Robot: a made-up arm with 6 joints. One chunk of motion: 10 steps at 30 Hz.
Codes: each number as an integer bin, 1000 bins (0 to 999) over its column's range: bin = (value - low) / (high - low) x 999, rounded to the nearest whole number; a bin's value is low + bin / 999 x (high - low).
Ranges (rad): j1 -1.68..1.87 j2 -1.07..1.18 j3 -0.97..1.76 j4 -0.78..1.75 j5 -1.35..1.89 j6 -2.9..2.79
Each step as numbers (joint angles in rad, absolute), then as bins.
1 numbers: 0.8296 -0.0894 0.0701 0.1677 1.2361 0.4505
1 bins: 706 435 381 374 797 588
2 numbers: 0.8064 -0.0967 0.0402 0.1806 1.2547 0.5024
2 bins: 700 432 370 379 803 597
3 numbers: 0.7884 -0.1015 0.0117 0.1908 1.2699 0.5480
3 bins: 695 430 359 383 808 605
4 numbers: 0.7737 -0.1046 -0.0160 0.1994 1.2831 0.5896
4 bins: 690 429 349 387 812 613
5 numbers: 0.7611 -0.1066 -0.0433 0.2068 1.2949 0.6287
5 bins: 687 428 339 390 816 620
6 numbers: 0.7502 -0.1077 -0.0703 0.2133 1.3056 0.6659
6 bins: 684 427 329 392 819 626
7 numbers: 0.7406 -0.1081 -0.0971 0.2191 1.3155 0.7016
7 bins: 681 427 319 395 822 632
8 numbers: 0.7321 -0.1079 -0.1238 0.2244 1.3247 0.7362
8 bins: 679 427 310 397 825 638
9 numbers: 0.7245 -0.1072 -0.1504 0.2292 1.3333 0.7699
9 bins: 677 427 300 398 827 644
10 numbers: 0.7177 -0.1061 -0.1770 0.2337 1.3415 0.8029
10 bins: 675 428 290 400 830 650
